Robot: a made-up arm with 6 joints.
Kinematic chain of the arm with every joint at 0, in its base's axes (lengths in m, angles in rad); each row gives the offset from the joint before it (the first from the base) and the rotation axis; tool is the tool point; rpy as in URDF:
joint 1: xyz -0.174 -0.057 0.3 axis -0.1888 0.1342 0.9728
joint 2: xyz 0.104 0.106 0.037 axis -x
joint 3: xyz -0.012 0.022 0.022 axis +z
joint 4: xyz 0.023 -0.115 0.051 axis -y
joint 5: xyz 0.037 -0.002 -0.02 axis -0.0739 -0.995 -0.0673
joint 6: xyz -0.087 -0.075 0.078 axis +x
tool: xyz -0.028 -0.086 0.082 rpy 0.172 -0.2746 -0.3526
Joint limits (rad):
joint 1: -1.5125..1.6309
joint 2: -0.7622..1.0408
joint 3: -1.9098..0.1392
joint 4: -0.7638..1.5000
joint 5: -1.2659..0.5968
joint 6: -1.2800..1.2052
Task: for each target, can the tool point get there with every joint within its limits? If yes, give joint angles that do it. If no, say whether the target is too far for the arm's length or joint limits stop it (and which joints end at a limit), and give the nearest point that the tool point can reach.
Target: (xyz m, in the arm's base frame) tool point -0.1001 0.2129 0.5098
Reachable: yes | joints -1.1401 0.0932 -1.7358 -0.2433 -0.0097 0.8840
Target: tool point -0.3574 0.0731 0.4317
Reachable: yes | joints -0.7554 -0.5809 -1.2426 -0.0578 -0.0335 0.6690
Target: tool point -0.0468 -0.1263 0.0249
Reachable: no: joint limits stop it (at a limit: joint 2, joint 4, joint 5) | nearest point -0.0543 -0.1185 0.1083 | short by 0.084 m
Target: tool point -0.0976 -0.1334 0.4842
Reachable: yes | joints 1.2969 0.2245 -0.3724 0.7435 0.0215 0.6761
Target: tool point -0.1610 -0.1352 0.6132
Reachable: yes | joints 0.6826 0.0192 -1.0944 0.1273 -0.9623 -0.3927
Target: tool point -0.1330 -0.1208 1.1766
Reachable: no: too far | nearest point -0.1042 -0.1314 0.7482 | short by 0.429 m
